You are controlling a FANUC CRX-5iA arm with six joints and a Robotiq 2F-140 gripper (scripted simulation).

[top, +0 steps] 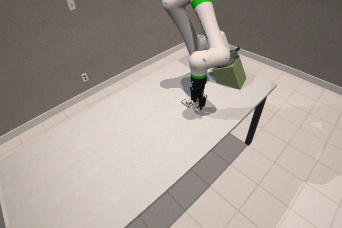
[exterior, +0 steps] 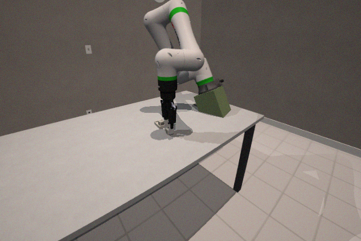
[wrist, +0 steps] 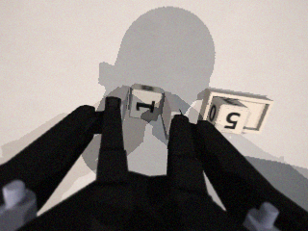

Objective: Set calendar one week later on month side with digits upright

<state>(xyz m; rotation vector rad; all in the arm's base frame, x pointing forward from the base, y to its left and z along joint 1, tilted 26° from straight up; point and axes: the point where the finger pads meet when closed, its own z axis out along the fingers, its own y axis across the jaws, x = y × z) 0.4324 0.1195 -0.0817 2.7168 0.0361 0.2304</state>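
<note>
The white calendar cube lies 3 cm below my hand.
</note>
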